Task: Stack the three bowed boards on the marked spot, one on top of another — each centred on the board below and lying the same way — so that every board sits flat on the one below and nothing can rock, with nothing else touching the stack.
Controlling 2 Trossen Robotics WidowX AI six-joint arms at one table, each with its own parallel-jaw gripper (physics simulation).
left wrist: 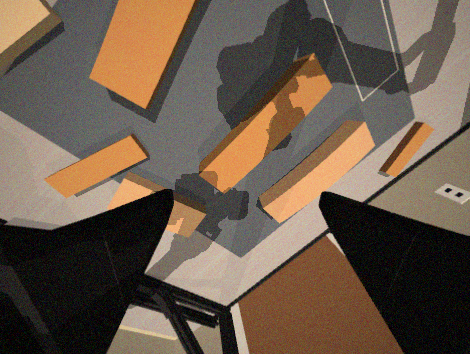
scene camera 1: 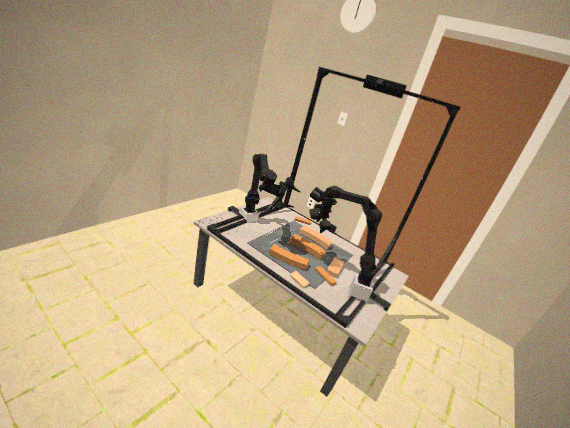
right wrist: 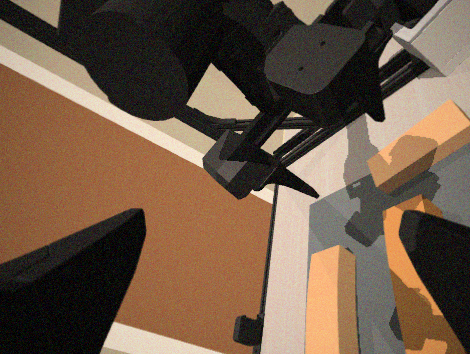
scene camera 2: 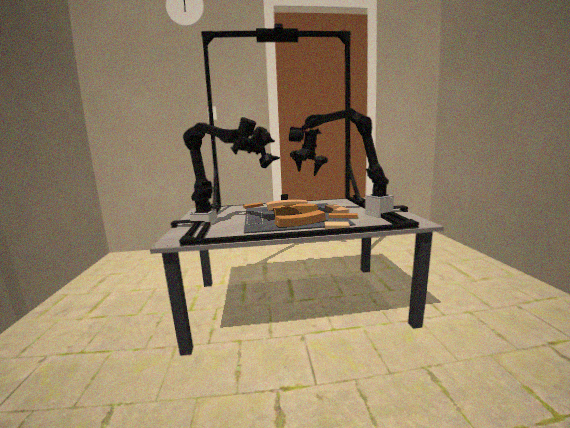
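Pixels of known places: left gripper, fingertip midpoint: (left wrist: 247, 197) (scene camera 1: 319, 227) (right wrist: 348, 158) (scene camera 2: 306, 173); right gripper, fingertip midpoint: (scene camera 1: 297, 199) (right wrist: 271, 221) (scene camera 2: 277, 149); left arm's base, origin of the base link: (scene camera 1: 364, 281) (right wrist: 419, 6) (scene camera 2: 379, 195); right arm's base, origin of the base link: (scene camera 1: 249, 210) (scene camera 2: 203, 211).
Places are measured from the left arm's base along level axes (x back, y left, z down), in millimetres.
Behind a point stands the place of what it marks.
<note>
Three long orange bowed boards lie apart on the grey mat (scene camera 1: 316, 280) {y 15, x -236, z 94 mm} (left wrist: 175, 150) {y -141, x -262, z 94 mm}: a near board (scene camera 1: 289, 256) {y -58, x -426, z 58 mm} (scene camera 2: 300, 219) {y -38, x -446, z 66 mm} (left wrist: 145, 45) {y -67, x -378, z 55 mm}, a middle board (scene camera 1: 307, 246) {y -216, x -354, z 51 mm} (left wrist: 240, 155) {y -229, x -310, z 47 mm} under arm shadow, and a paler back board (scene camera 1: 316, 237) {y -365, x -324, z 54 mm} (left wrist: 320, 175) {y -391, x -337, z 48 mm} (right wrist: 322, 305) {y -387, x -308, z 49 mm}. The marked spot is a thin pale outline (left wrist: 343, 50) {y -318, x -524, z 93 mm} at the mat's far left in scene camera 1; no board lies on it. My left gripper (scene camera 1: 322, 221) {y -177, x -324, z -122 mm} (scene camera 2: 307, 172) {y -177, x -324, z -122 mm} (left wrist: 247, 197) {y -177, x -324, z -122 mm} (right wrist: 348, 158) {y -177, x -324, z -122 mm} is open and empty above the back of the mat. My right gripper (scene camera 2: 275, 149) {y -163, x -488, z -247 mm} (right wrist: 271, 221) {y -163, x -488, z -247 mm} is open and empty, high at the left.
Smaller pieces lie around the boards: a square block (scene camera 1: 335, 266) {y -141, x -157, z 68 mm} and a narrow strip (scene camera 1: 325, 275) {y -36, x -198, z 78 mm} (left wrist: 100, 165) {y -50, x -202, z 79 mm} at the right, a pale block (scene camera 1: 300, 279) {y 76, x -319, z 80 mm} (scene camera 2: 337, 224) {y 80, x -328, z 81 mm} at the front edge, and another strip (scene camera 1: 302, 220) {y -584, x -468, z 83 mm} (left wrist: 407, 150) {y -594, x -467, z 84 mm} at the back. The grippers hang near each other.
</note>
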